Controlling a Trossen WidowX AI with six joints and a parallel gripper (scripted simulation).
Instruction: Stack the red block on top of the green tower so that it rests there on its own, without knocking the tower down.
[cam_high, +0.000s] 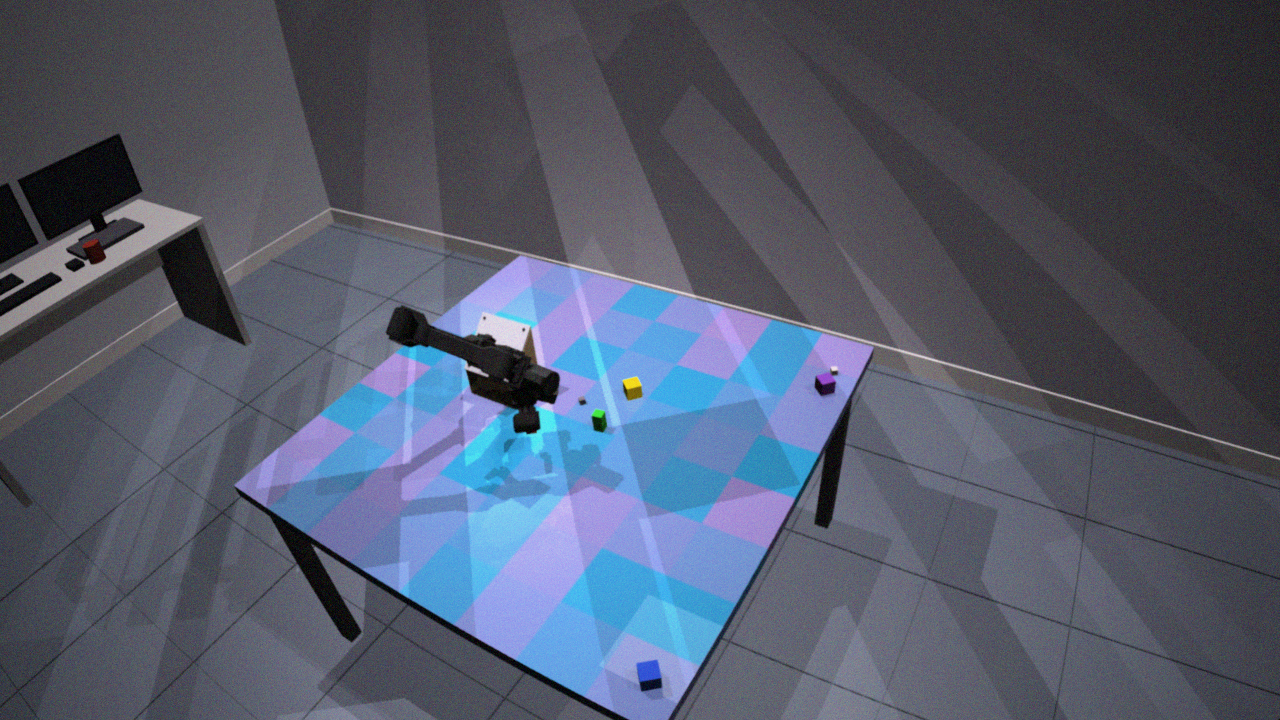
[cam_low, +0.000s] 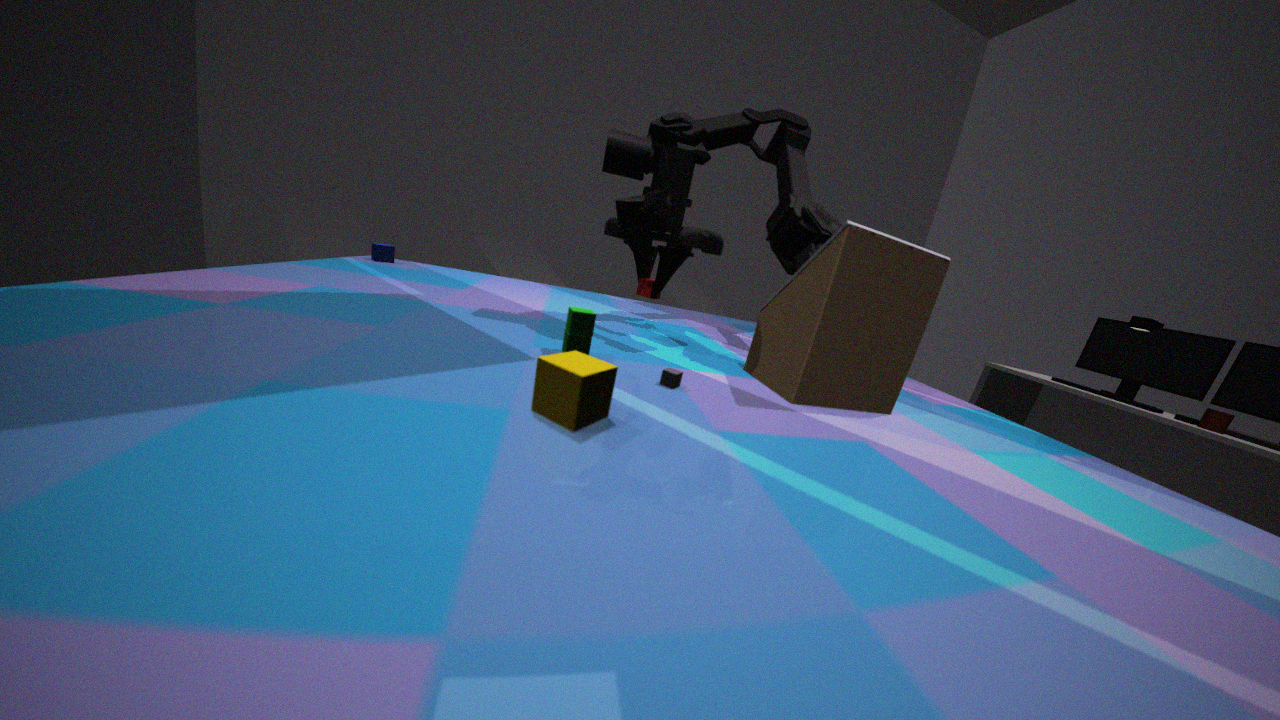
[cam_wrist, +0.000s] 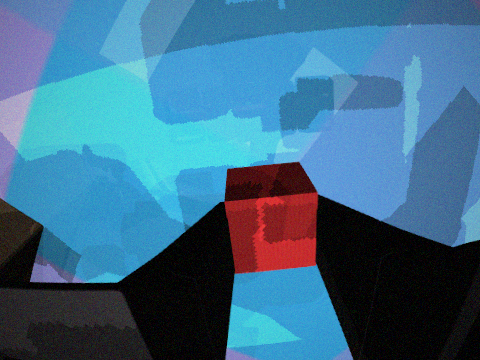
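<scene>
Now: the grey cube 40 mm ahead of my gripper tip, 200 mm to the left of it and 70 mm below it. From my gripper tip the other things lie so: yellow cube 150 mm ahead, 280 mm to the left, 50 mm below; then blue cube 510 mm ahead, 490 mm to the right, 50 mm below; then red block right at my gripper tip.
</scene>
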